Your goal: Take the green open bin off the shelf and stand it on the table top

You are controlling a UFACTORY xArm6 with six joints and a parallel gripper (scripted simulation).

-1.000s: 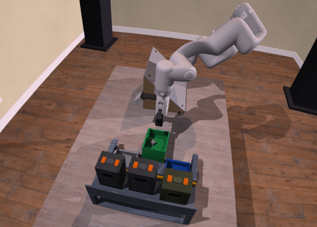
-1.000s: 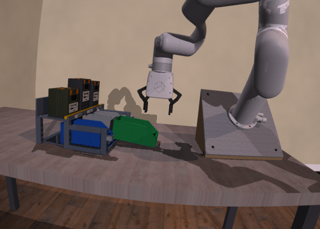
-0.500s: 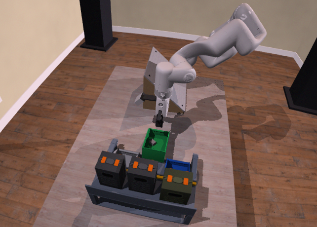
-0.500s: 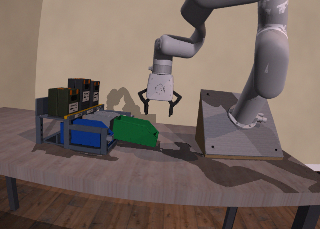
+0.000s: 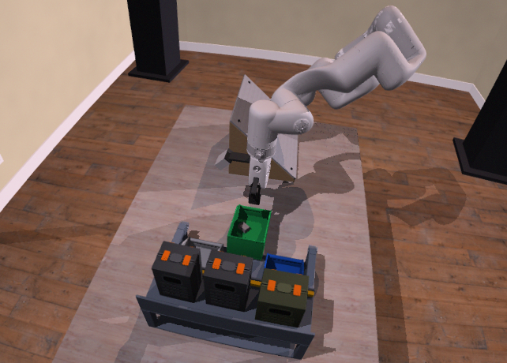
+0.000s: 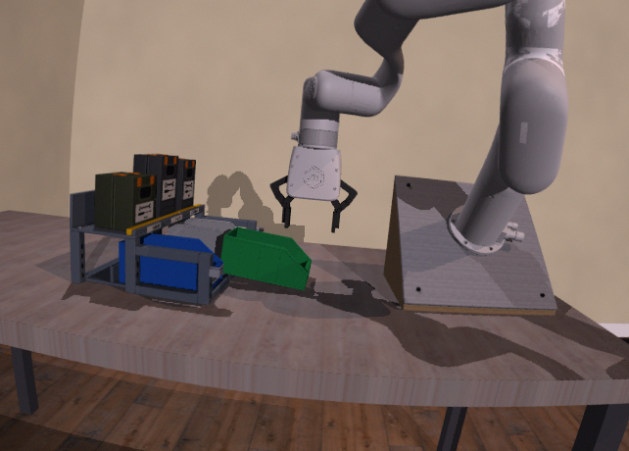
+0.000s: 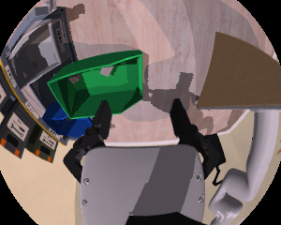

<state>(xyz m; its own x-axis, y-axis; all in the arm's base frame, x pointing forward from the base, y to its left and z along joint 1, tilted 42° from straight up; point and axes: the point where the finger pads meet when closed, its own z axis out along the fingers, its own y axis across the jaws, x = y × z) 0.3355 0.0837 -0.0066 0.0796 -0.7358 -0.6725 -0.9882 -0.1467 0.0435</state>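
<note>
My hand is 8 cm short of the green open bin, 7 cm above it and 1 cm to the right of it. Round my hand: grey bin (25 cm ahead, 9 cm to the right, 8 cm below); olive box (33 cm ahead, 14 cm to the left, 3 cm above); blue bin (23 cm ahead, 13 cm to the left, 8 cm below).
</note>
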